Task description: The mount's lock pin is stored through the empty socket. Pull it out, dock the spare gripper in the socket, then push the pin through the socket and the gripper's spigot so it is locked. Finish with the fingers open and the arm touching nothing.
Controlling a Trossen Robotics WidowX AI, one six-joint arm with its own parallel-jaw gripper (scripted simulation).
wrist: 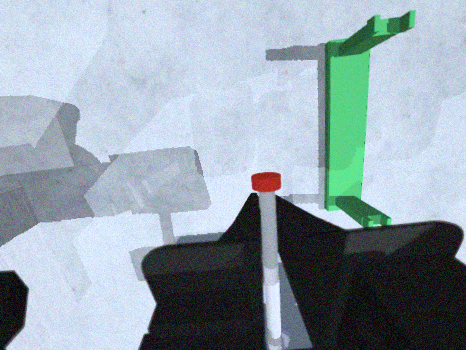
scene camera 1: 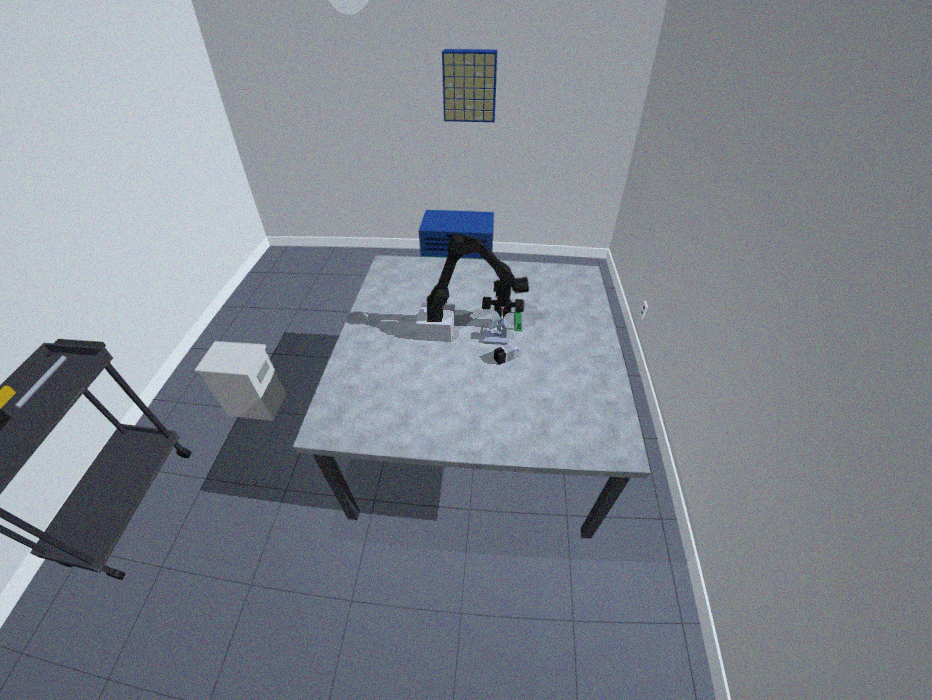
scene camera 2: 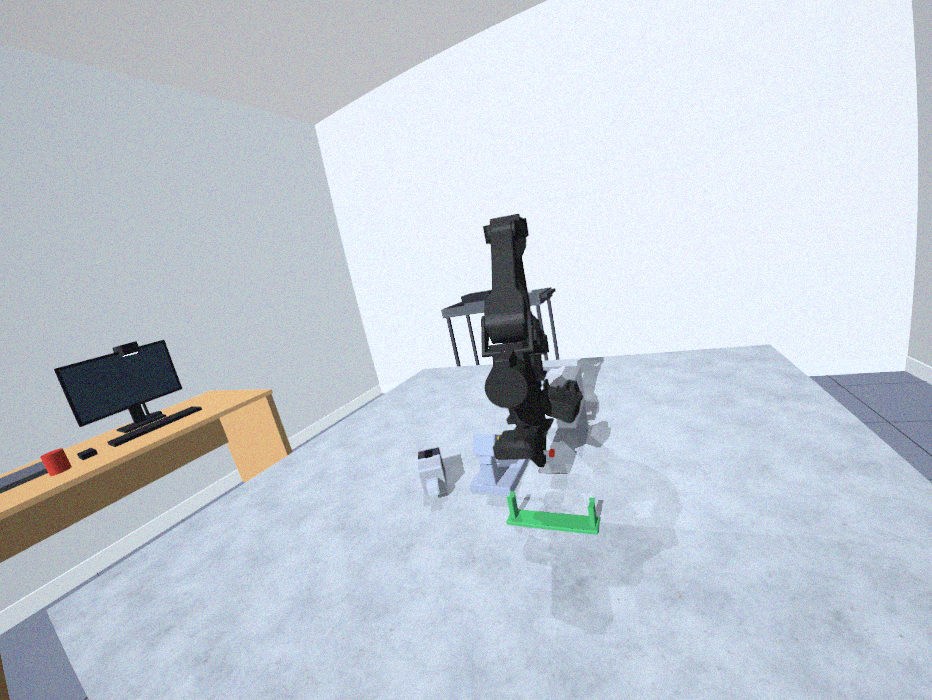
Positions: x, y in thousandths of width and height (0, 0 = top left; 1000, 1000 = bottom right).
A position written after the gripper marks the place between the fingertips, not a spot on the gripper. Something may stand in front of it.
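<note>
The gripper (scene camera 2: 582, 665) shares the scene with a spare gripper (scene camera 2: 463, 675), a mount (scene camera 2: 536, 682) and a green cradle (scene camera 2: 633, 749). In the wrist view, the green cradle (wrist: 746, 176) can be seen again, as can the gripper (wrist: 559, 567).
</note>
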